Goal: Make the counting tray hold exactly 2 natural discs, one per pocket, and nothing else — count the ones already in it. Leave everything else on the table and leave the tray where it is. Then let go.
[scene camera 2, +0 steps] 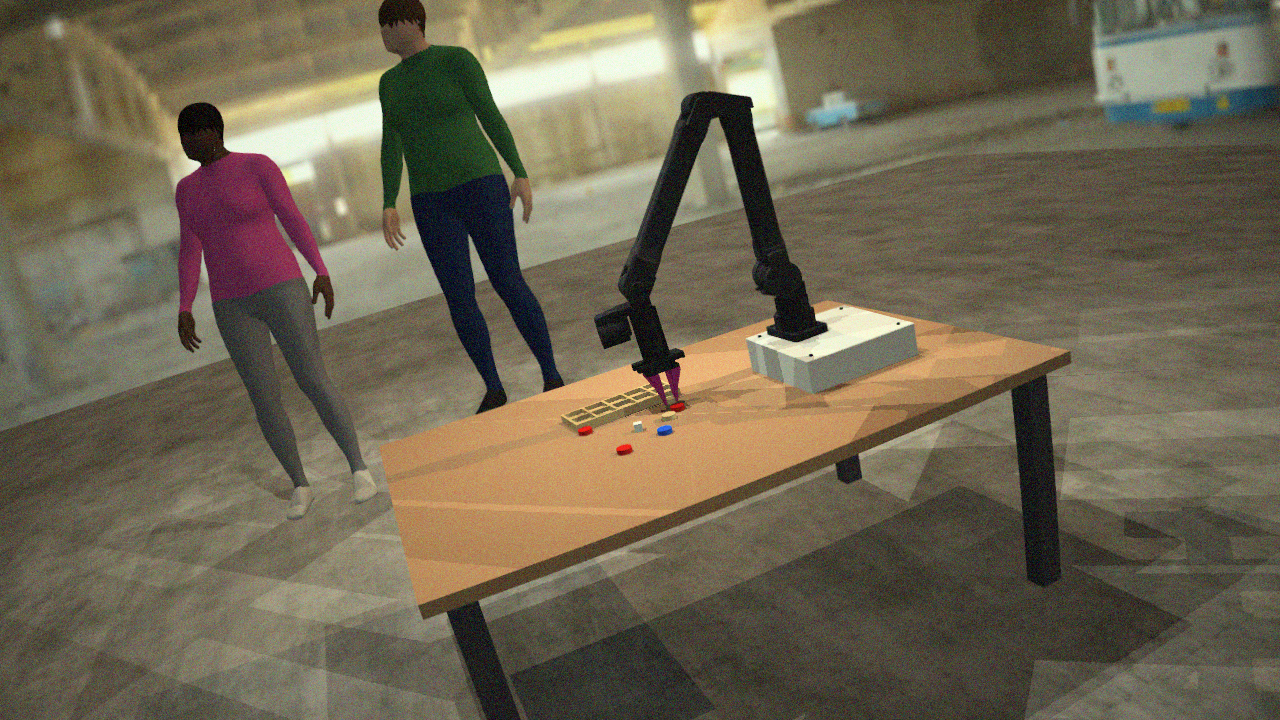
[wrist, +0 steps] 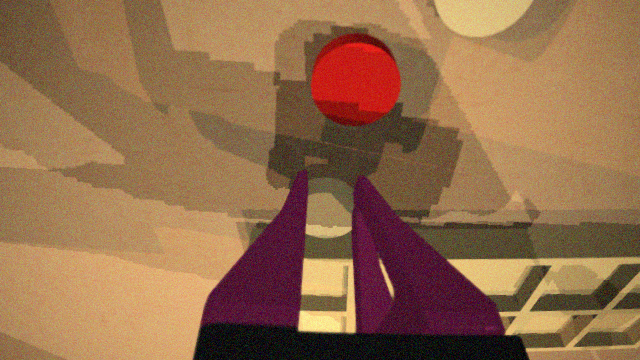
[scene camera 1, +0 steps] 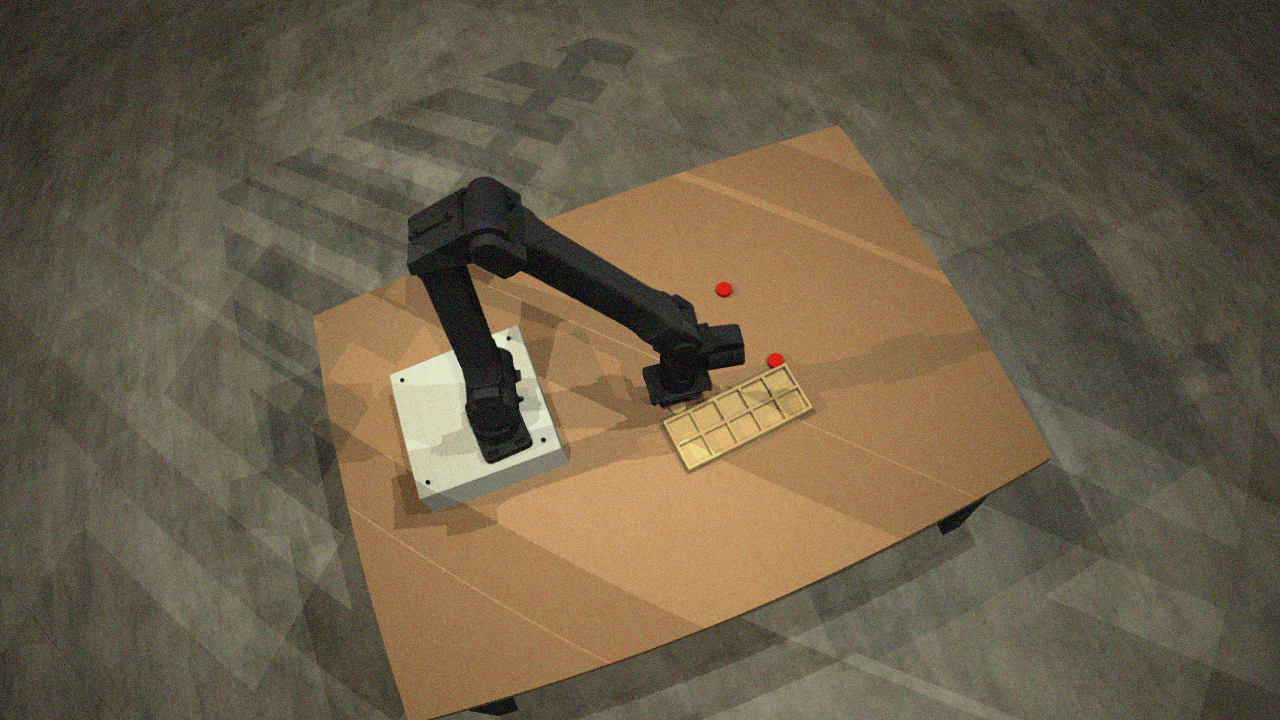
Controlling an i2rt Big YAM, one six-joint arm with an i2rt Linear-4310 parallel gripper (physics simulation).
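Observation:
The natural wooden counting tray (scene camera 1: 750, 439) (scene camera 2: 617, 414) (wrist: 475, 242) lies on the table with two rows of pockets; I make out no disc in the pockets that show. My gripper (scene camera 1: 682, 402) (scene camera 2: 669, 407) (wrist: 330, 183) is low beside the tray's long side, shut on a natural disc (wrist: 327, 216) that shows between the purple fingers in the wrist view. The fingers hide part of the tray there. Another natural disc (scene camera 2: 668, 416) (wrist: 484, 15) lies on the table near the tray.
A red disc (scene camera 2: 677, 406) (wrist: 356, 82) lies close to the fingertips. A second red disc (scene camera 1: 775, 360) (scene camera 2: 584, 431) is by the tray's far end, a third (scene camera 1: 724, 289) (scene camera 2: 623, 449) farther out. A blue disc (scene camera 2: 664, 430) and a small white block (scene camera 2: 637, 427) lie nearby.

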